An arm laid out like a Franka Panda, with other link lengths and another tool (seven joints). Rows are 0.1 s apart.
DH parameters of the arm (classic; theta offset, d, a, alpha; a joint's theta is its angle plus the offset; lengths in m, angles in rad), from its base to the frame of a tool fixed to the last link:
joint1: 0 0.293 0 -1.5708
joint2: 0 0 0 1.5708
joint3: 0 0.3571 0.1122 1.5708
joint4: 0 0 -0.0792 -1.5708
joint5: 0 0.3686 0 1.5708
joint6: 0 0 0.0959 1.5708
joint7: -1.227 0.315 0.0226 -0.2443
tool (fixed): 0 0.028 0 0
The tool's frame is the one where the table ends.
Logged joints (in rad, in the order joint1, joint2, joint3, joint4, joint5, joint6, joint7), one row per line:
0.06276 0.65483 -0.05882 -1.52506 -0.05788 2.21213 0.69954
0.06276 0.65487 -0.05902 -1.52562 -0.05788 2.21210 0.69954
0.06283 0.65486 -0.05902 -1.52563 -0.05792 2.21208 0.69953
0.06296 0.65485 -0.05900 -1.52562 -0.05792 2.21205 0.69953
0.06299 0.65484 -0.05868 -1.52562 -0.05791 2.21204 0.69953
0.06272 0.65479 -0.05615 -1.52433 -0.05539 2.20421 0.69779
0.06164 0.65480 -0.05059 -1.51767 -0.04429 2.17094 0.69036
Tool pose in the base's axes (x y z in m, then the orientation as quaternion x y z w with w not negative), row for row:
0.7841 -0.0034 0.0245 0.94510 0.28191 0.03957 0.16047
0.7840 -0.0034 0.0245 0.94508 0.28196 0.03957 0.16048
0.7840 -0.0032 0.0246 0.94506 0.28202 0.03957 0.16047
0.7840 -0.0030 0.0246 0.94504 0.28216 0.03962 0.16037
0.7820 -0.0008 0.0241 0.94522 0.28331 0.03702 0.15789
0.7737 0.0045 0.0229 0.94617 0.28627 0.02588 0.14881
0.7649 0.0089 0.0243 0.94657 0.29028 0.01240 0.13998
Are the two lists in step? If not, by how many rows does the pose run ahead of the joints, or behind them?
The pose runs 1 row ahead of the joints: the pose in row i belongs to the joints in row i + 1.
